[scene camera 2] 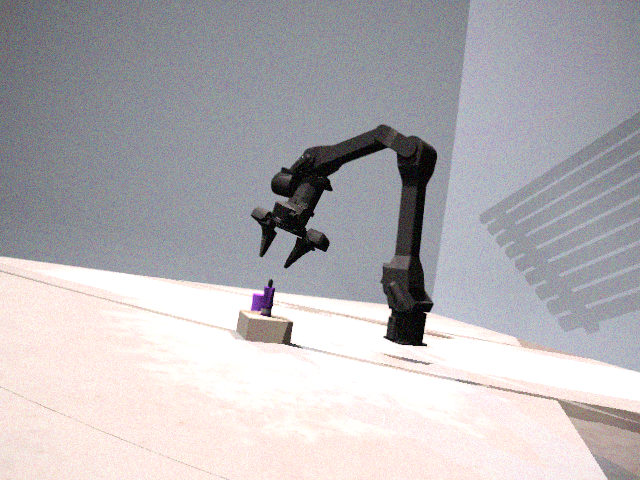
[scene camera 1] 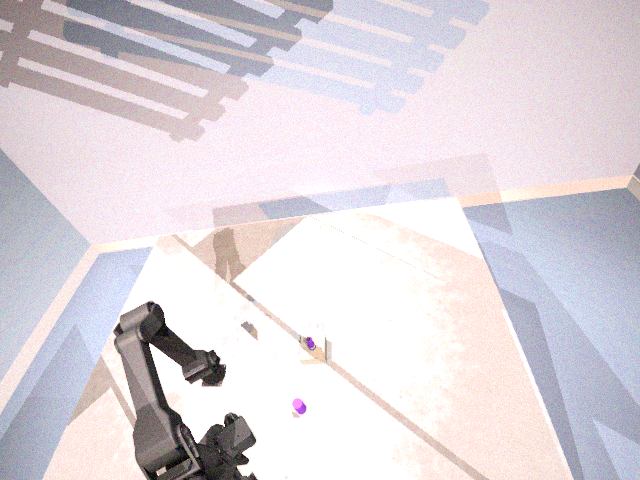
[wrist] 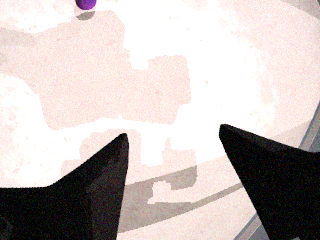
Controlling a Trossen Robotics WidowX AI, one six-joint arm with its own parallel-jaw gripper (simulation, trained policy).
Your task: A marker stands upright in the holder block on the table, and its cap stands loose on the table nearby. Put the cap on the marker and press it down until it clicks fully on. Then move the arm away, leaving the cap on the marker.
Path:
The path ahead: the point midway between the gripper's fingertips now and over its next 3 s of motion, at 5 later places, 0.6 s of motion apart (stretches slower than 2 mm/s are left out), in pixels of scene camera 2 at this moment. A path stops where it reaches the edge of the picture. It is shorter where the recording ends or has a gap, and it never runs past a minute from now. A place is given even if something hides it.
The gripper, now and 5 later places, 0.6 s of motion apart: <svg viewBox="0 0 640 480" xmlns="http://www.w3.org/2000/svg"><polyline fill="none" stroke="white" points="272,262 265,266 258,269 253,271 250,276 252,282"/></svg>

